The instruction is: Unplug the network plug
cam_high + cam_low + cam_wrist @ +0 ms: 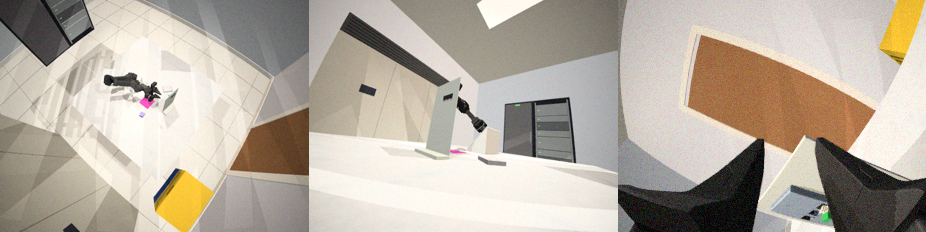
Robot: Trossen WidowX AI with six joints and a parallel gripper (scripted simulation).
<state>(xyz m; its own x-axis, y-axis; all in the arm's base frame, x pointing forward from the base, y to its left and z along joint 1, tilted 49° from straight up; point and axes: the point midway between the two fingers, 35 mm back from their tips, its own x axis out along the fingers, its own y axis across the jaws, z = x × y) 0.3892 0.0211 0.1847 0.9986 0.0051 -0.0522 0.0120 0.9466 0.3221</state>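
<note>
Now: gripper tip 40 mm short of the green network plug, 100 mm to the right of it and 100 mm above it. Also, from my gripper tip: magenta marked square: 160 mm behind, 10 mm to the left, 340 mm below; then upright grey panel: 70 mm ahead, 100 mm to the left, 190 mm below; then purple cube: 110 mm behind, 140 mm to the right, 320 mm below.
</note>
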